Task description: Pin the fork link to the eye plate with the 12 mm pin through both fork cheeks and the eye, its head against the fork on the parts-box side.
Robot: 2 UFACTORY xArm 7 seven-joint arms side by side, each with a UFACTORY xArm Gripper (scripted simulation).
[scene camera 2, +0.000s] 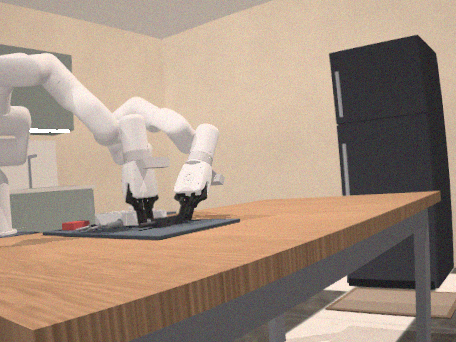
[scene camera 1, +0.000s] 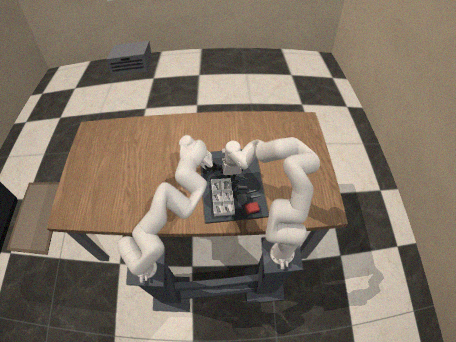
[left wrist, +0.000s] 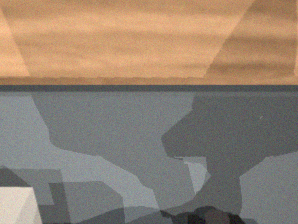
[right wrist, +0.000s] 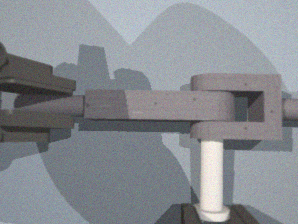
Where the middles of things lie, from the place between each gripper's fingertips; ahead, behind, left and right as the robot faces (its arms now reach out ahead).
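My right gripper is 3 cm above the dark mat [scene camera 1: 251,177] and 3 cm past it. There's also an eye plate [right wrist: 98,105], and from my right hand that's 4 cm to the left, 7 cm ahead and 2 cm below.
That same eye plate is 20 mm below my left hand [scene camera 2: 184,218] and 60 mm to the right of it. The dark mat, measured from my left hand, is 100 mm behind, 100 mm to the right and 30 mm below.
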